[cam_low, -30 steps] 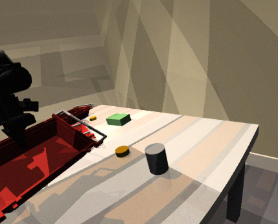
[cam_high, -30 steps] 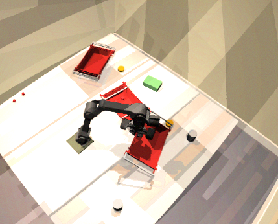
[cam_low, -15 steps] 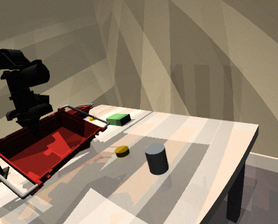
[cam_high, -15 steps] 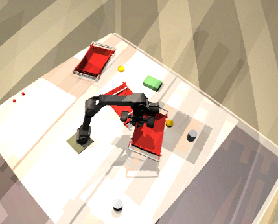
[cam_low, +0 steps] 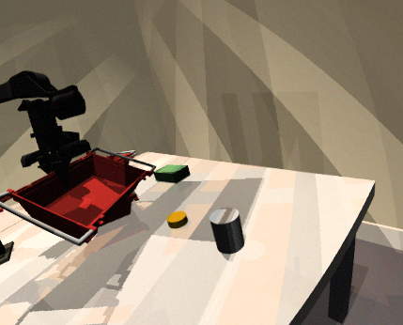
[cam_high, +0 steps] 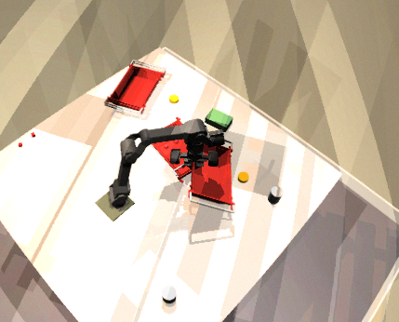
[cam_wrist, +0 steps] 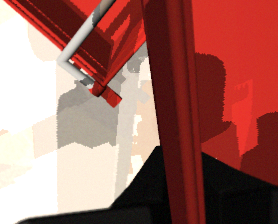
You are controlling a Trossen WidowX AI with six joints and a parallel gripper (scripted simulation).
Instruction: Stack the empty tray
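My gripper tip is 7 cm to the left of the red tray, 5 cm short of it and 1 cm above it. Round my gripper tip: green block (39 cm ahead, 14 cm below, 11 cm to the left).
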